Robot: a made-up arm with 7 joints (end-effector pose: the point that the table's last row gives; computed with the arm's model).
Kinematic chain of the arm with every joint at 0, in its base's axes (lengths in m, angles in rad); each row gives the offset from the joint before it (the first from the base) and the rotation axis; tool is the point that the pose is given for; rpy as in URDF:
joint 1: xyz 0 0 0.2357 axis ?
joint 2: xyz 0 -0.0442 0.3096 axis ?
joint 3: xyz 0 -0.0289 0.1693 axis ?
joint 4: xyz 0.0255 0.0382 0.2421 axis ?
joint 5: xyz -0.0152 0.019 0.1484 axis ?
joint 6: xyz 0 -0.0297 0.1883 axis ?
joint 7: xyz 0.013 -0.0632 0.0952 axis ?
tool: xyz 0 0 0 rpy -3.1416 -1.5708 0
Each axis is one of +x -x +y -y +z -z.
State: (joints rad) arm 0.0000 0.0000 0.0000 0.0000 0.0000 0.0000 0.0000
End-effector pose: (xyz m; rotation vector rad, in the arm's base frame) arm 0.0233 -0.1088 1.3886 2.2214 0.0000 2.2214
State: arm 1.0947 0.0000 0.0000 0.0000 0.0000 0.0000 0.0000
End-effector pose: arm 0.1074 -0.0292 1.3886 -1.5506 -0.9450 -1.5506
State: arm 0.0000 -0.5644 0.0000 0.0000 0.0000 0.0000 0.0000
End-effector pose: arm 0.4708 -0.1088 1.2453 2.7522 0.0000 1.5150
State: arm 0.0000 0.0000 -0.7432 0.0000 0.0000 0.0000 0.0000
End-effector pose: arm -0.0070 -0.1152 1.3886 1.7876 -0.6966 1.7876
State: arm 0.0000 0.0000 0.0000 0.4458 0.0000 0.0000 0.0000
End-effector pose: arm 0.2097 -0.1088 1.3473 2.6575 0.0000 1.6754
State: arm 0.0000 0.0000 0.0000 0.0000 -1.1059 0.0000 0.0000
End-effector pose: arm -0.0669 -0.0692 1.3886 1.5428 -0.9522 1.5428
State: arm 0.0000 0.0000 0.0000 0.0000 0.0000 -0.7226 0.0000
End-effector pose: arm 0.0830 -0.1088 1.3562 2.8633 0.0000 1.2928
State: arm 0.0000 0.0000 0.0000 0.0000 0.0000 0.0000 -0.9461
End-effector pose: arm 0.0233 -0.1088 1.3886 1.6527 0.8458 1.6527
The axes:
joint 1: +z
joint 2: -y
joint 3: +z
joint 4: +y
joint 5: +z
joint 6: -y
joint 7: +x

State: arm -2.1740 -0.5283 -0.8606 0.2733 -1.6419 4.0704 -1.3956
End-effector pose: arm -0.2516 -0.2451 1.1560 0.4898 2.5425 -0.1628
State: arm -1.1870 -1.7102 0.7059 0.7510 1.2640 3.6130 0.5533
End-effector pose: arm 0.3170 -0.4198 0.3177 -0.9053 -1.5985 1.0564
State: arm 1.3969 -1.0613 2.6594 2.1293 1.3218 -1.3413 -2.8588
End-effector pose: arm 0.0581 -0.0280 0.8735 0.9160 2.0461 1.4203
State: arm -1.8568 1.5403 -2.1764 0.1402 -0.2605 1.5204 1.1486
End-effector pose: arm 0.1969 0.7546 0.5931 -1.6226 0.3490 0.1123
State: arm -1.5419 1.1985 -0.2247 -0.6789 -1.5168 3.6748 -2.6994
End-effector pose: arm -0.0276 0.5748 0.5509 1.2778 0.4683 1.0525
